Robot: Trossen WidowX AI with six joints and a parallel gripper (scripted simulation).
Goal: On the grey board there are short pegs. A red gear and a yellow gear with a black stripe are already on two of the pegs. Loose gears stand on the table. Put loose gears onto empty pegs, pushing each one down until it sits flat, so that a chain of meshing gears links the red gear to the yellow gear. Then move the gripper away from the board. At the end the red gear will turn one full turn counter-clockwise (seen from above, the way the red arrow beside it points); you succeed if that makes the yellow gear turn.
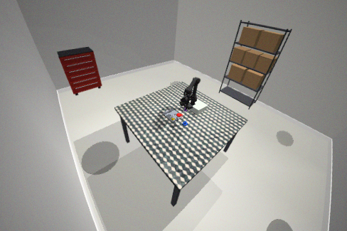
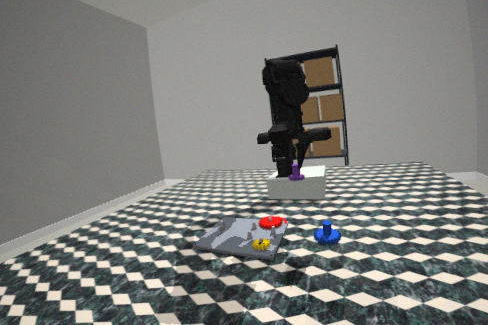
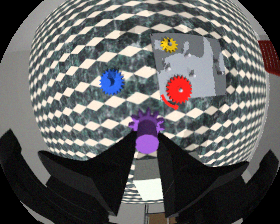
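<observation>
Right now my gripper tip is 20 mm short of the red gear, 80 mm to the left of it and 150 mm above it. Round my gripper tip: yellow gear 130 mm ahead, 70 mm to the right, 150 mm below; then small purple gear 10 mm below; then blue gear 60 mm ahead, 80 mm to the left, 150 mm below.
</observation>
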